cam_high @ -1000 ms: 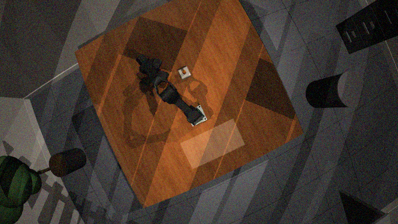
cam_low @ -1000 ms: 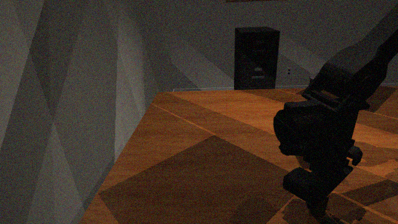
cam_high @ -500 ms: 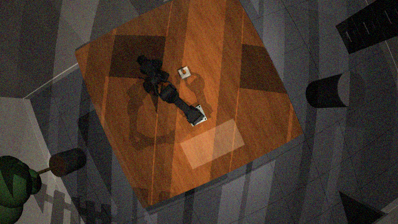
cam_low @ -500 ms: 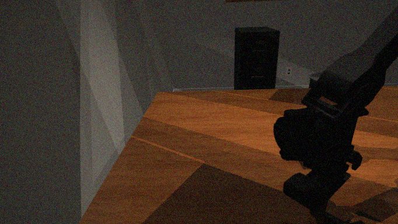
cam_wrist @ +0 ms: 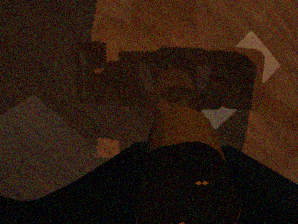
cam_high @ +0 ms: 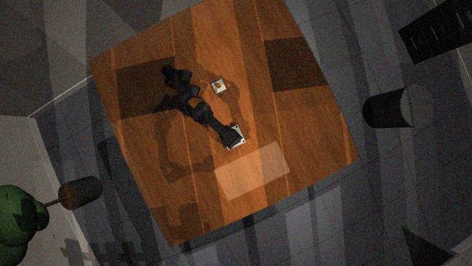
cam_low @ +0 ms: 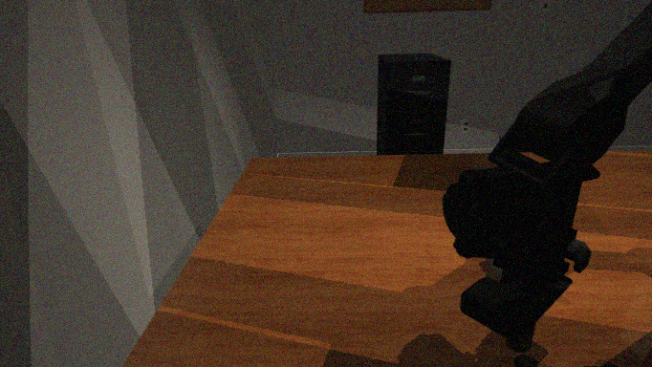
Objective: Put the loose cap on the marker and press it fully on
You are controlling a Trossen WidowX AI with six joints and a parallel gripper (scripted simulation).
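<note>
My gripper tip is 18 cm to the left of the holder block, 5 cm past it and 1 cm above it. Round my gripper tip: orange cap (1 cm above).
</note>
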